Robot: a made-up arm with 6 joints.
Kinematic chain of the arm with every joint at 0, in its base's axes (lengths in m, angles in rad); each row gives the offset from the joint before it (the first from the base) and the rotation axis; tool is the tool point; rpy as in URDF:
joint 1: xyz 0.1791 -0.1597 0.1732 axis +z
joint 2: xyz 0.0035 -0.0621 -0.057 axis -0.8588 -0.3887 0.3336
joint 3: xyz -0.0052 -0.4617 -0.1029 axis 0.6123 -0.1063 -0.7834
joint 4: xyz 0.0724 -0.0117 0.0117 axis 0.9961 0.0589 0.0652
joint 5: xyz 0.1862 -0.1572 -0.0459 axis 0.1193 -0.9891 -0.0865
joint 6: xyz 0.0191 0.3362 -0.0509 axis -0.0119 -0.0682 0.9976
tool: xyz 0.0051 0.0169 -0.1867 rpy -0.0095 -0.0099 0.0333
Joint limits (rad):
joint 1: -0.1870..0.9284
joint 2: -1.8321..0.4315
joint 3: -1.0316..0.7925
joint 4: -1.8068..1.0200
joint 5: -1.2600..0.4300
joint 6: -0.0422..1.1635
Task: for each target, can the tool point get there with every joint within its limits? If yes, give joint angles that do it. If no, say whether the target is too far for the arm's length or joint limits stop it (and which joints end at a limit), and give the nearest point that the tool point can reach.
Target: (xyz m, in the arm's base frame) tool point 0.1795 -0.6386 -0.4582
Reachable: yes | joints 0.0301 -0.3651 0.3649 -0.9551 -0.5944 0.1451
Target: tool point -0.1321 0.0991 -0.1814
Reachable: yes | joints 0.2161 -1.5847 -0.7319 0.1507 -0.4693 0.4550
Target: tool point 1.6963 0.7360 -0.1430
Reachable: no: too far | nearest point 0.9662 -0.0546 0.0994 | short by 1.103 m
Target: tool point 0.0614 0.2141 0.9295
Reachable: no: joint limits stop it (at a limit: joint 1, joint 2, joint 3, joint 4) | nearest point 0.0770 0.1277 0.1446 | short by 0.790 m
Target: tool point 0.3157 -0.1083 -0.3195
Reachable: yes | joints 0.6165 -1.3700 0.3990 0.6028 0.1022 0.6577
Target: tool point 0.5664 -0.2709 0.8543
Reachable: no: joint limits stop it (at a limit: joint 2, joint 3, joint 4, joint 5) | nearest point 0.7723 -0.3300 0.4158 | short by 0.488 m
